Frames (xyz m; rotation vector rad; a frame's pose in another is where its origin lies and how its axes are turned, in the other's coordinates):
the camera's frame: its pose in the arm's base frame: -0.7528 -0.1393 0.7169 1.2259 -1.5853 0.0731
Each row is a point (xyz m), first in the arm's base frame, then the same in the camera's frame.
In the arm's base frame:
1: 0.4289 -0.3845 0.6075
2: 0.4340 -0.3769 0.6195
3: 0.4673 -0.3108 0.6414
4: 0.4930 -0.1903 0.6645
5: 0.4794 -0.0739 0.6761
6: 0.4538 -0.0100 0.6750
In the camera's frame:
1: 0.2084 -1.0213 -0.6181
2: 0.2130 -1.0152 -0.6311
3: 0.1898 -0.9971 -0.7025
4: 0.1312 -0.9474 -0.8016
5: 0.0623 -0.8773 -0.8664
6: 0.0169 -0.8296 -0.8864

